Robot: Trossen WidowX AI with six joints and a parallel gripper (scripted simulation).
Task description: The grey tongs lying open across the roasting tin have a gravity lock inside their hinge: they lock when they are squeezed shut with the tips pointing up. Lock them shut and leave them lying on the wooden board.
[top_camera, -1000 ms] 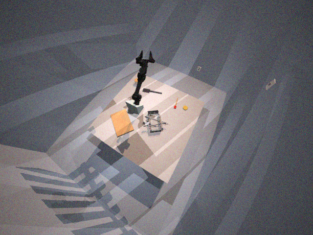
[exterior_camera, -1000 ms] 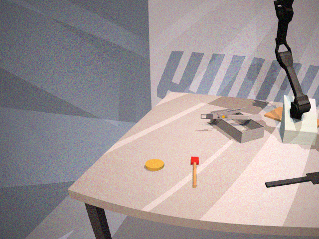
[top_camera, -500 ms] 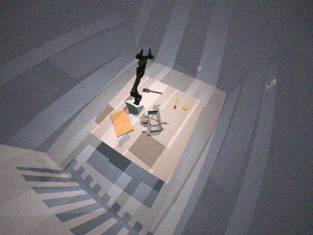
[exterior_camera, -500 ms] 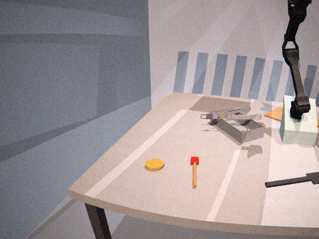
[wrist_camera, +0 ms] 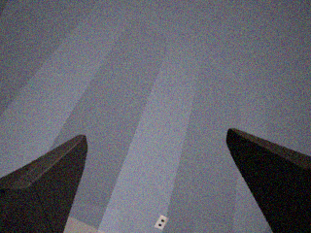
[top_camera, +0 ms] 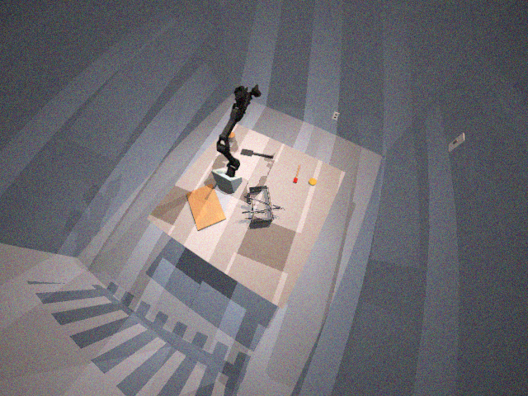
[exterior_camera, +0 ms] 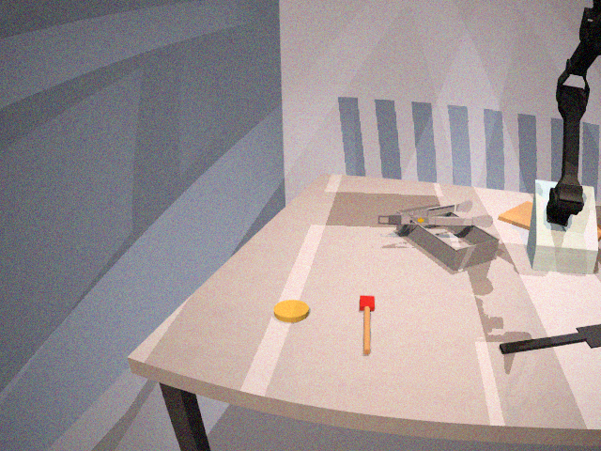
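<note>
Right now my gripper tip is 59 cm above the yellow mark, 47 cm short of it and 46 cm to the left of it. From my gripper tip the other things lie so: grey roasting tin 63 cm below, 48 cm to the right, 40 cm ahead; black spatula 65 cm below, 7 cm to the right, 5 cm ahead; red-headed spatula 65 cm below, 51 cm ahead, 6 cm to the right.
</note>
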